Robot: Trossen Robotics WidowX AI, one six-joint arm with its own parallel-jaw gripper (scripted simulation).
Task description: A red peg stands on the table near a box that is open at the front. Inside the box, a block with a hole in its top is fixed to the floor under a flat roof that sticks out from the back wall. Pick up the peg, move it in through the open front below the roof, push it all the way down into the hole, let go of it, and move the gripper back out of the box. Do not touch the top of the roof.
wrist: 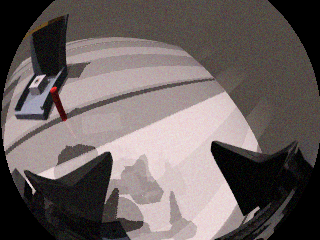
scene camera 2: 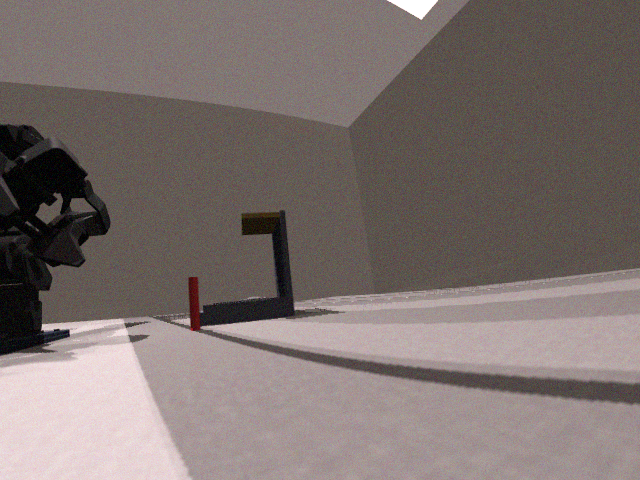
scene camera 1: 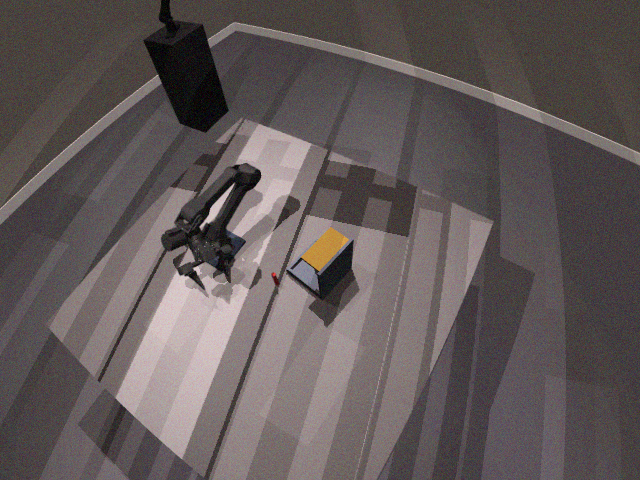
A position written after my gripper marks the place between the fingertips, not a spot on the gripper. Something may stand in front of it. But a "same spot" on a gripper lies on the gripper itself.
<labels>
my gripper: wrist; scene camera 2; scene camera 1 216, 283
same spot on my gripper: (scene camera 2: 62, 247) = (wrist: 93, 191)
same spot on back wall: (wrist: 49, 58) = (scene camera 2: 280, 277)
</labels>
